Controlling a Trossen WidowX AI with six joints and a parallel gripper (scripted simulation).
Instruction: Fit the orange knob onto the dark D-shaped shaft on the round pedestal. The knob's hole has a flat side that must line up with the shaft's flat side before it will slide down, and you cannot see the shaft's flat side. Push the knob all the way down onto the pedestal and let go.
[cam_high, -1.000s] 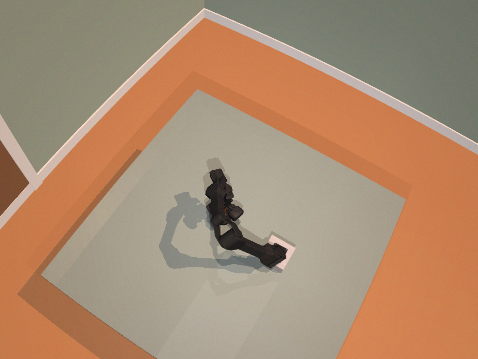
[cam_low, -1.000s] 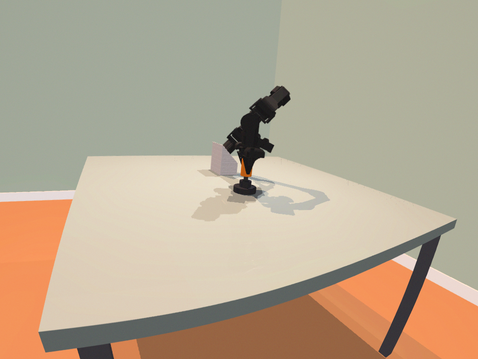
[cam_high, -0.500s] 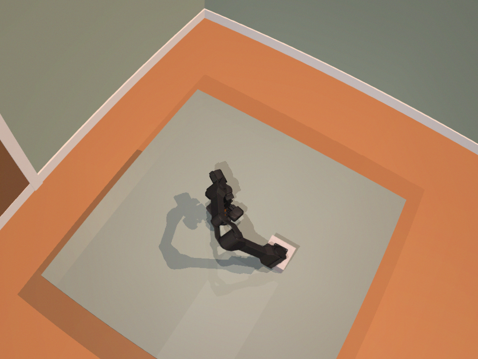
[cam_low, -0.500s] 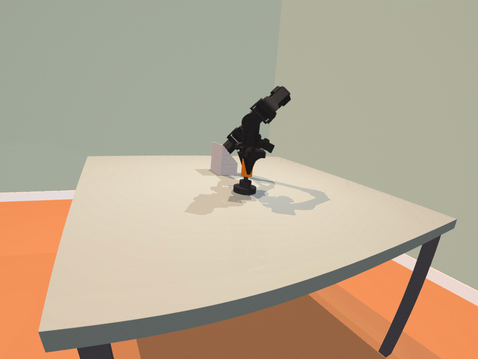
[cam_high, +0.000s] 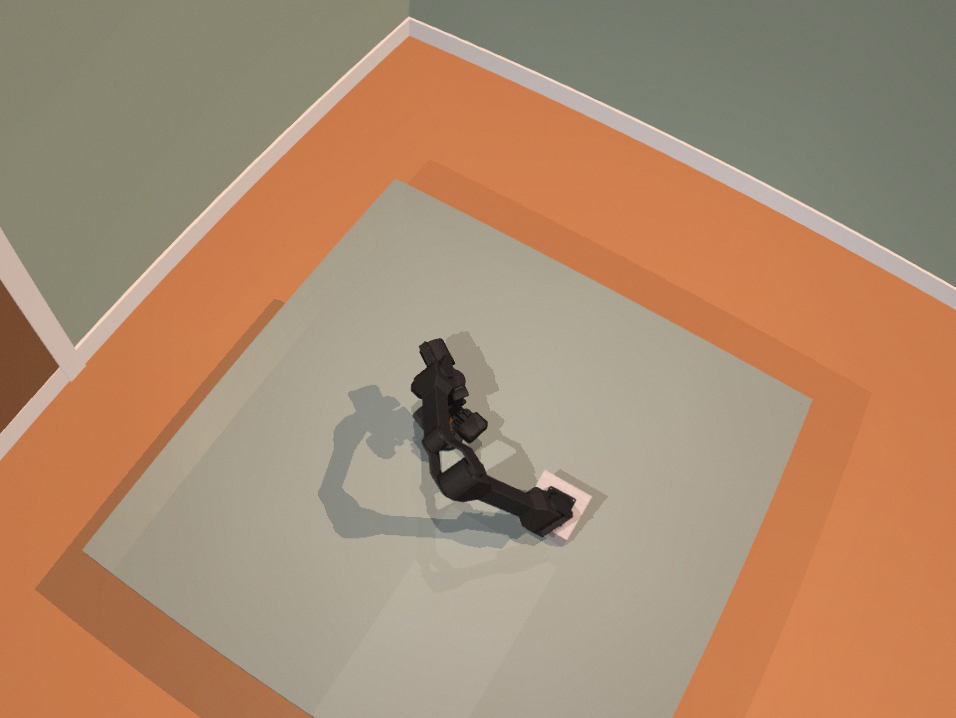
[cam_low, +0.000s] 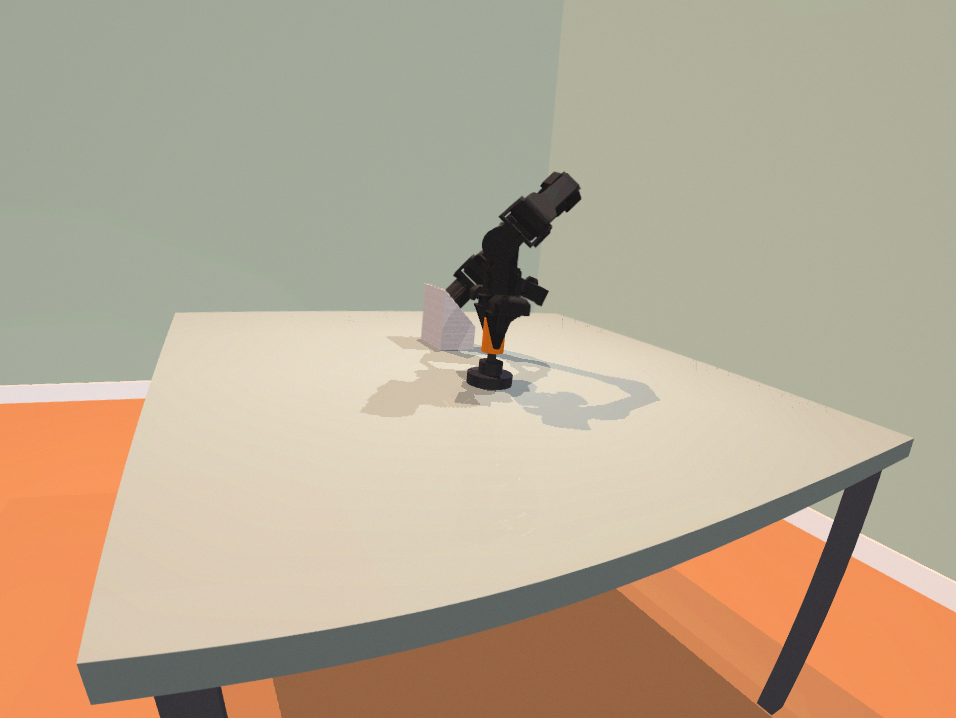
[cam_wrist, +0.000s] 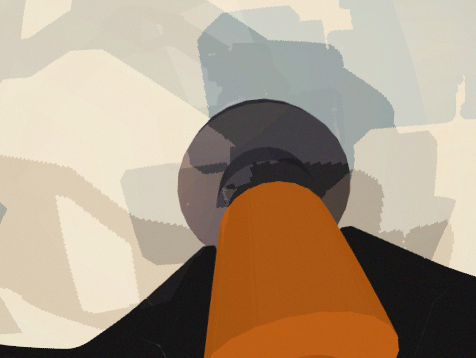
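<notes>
Right now my gripper tip is 2 cm below the orange knob. The rest, counted from my gripper tip: dark pedestal 4 cm below.
</notes>
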